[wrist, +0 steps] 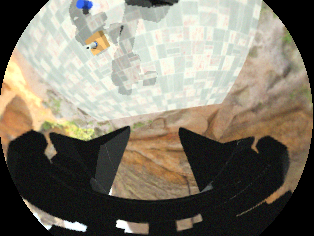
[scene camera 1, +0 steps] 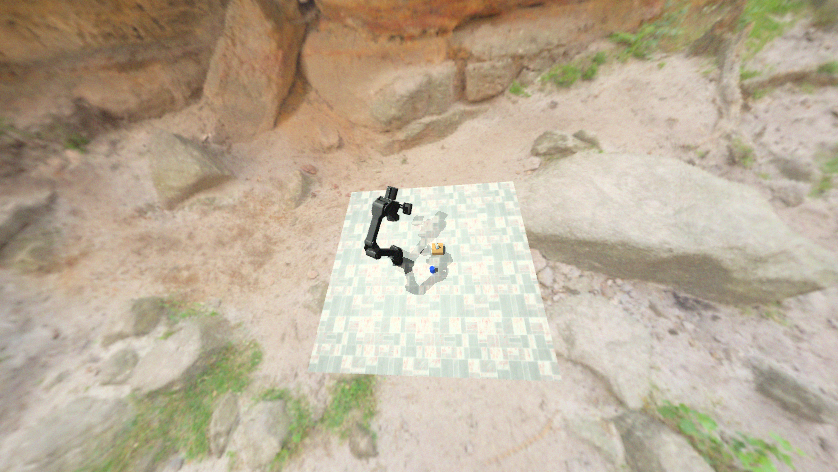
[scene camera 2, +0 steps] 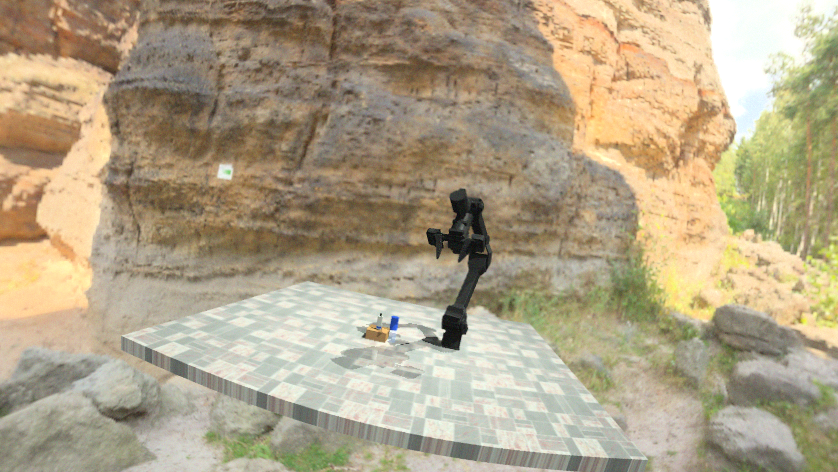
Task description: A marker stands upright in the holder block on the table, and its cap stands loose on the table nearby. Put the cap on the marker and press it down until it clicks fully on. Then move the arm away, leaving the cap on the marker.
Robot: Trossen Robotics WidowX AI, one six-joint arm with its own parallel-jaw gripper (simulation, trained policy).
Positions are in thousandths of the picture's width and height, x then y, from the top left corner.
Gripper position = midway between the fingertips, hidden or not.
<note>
I see my gripper (scene camera 2: 534,550).
My gripper shows as well in the wrist view (wrist: 492,553).
</note>
